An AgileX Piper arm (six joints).
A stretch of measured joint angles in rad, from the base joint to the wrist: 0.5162 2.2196 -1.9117 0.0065 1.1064 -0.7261; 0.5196 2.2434 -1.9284 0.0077 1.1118 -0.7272; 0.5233 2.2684 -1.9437 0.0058 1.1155 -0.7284; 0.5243 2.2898 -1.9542 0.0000 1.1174 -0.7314; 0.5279 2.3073 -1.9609 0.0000 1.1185 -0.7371; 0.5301 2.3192 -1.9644 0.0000 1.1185 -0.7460; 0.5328 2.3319 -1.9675 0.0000 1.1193 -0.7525; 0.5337 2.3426 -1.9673 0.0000 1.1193 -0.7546; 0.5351 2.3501 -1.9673 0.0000 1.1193 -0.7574; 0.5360 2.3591 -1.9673 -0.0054 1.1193 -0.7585; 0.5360 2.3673 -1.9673 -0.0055 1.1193 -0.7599; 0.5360 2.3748 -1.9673 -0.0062 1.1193 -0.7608; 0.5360 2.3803 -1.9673 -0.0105 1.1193 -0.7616; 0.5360 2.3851 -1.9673 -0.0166 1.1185 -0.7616; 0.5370 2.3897 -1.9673 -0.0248 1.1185 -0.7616; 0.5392 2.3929 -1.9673 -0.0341 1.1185 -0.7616; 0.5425 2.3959 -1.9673 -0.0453 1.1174 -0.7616; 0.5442 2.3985 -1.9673 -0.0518 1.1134 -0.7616; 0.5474 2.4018 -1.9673 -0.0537 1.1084 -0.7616; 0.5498 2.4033 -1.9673 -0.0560 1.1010 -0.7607
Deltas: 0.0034 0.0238 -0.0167 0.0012 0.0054 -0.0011; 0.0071 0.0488 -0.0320 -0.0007 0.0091 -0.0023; 0.0081 0.0702 -0.0425 -0.0065 0.0110 -0.0053; 0.0117 0.0877 -0.0492 -0.0065 0.0121 -0.0110; 0.0139 0.0996 -0.0527 -0.0065 0.0121 -0.0199; 0.0166 0.1123 -0.0558 -0.0065 0.0129 -0.0264; 0.0175 0.1230 -0.0556 -0.0065 0.0129 -0.0285; 0.0189 0.1305 -0.0556 -0.0065 0.0129 -0.0313; 0.0198 0.1395 -0.0556 -0.0119 0.0129 -0.0324; 0.0198 0.1477 -0.0556 -0.0120 0.0129 -0.0338; 0.0198 0.1552 -0.0556 -0.0127 0.0129 -0.0347; 0.0198 0.1607 -0.0556 -0.0170 0.0129 -0.0355; 0.0198 0.1655 -0.0556 -0.0231 0.0121 -0.0355; 0.0208 0.1701 -0.0556 -0.0313 0.0121 -0.0355; 0.0230 0.1733 -0.0556 -0.0406 0.0121 -0.0355; 0.0263 0.1763 -0.0556 -0.0518 0.0110 -0.0355; 0.0280 0.1789 -0.0556 -0.0583 0.0070 -0.0355; 0.0312 0.1822 -0.0556 -0.0602 0.0020 -0.0355; 0.0336 0.1837 -0.0556 -0.0625 -0.0054 -0.0346
